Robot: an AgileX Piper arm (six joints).
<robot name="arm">
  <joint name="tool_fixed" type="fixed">
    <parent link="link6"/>
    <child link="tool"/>
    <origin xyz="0 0 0"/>
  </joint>
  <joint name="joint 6" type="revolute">
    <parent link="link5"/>
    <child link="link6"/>
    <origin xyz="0 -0.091 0" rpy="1.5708 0 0"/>
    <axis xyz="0 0 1"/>
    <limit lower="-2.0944" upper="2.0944"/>
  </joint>
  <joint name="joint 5" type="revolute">
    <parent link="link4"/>
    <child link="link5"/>
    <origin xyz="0 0 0" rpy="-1.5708 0 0"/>
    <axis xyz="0 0 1"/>
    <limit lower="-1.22" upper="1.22"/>
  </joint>
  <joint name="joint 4" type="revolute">
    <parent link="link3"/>
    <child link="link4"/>
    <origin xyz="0.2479 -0.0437 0" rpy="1.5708 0 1.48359"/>
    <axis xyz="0 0 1"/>
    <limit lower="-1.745" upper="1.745"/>
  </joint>
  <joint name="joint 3" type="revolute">
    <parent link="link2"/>
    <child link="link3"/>
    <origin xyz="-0.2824 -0.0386 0"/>
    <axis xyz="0 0 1"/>
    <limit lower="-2.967" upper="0"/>
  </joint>
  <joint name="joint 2" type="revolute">
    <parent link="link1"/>
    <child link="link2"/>
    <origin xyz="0 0 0" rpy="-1.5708 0 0"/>
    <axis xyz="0 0 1"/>
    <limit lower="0" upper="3.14"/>
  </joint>
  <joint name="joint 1" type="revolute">
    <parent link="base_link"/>
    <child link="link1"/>
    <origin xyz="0 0 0.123"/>
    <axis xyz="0 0 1"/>
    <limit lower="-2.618" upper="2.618"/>
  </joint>
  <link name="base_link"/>
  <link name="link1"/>
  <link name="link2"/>
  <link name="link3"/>
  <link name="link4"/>
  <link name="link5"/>
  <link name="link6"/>
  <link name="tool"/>
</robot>
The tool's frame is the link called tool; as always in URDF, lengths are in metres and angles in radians.
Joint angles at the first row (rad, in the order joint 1, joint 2, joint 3, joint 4, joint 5, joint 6):
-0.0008, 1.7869, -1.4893, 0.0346, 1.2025, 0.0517
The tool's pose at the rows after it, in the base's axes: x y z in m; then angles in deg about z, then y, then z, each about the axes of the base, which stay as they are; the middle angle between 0 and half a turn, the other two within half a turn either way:
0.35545 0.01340 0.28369 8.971 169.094 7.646
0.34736 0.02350 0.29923 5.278 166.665 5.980
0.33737 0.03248 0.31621 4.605 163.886 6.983
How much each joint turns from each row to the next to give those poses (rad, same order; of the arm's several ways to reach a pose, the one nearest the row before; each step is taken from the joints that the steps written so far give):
0.0336, -0.0391, 0.0000, -0.0143, 0.0076, -0.0011
0.0324, -0.0442, 0.0000, -0.0106, 0.0010, 0.0000
0.0287, -0.0495, 0.0000, -0.0014, 0.0009, 0.0000

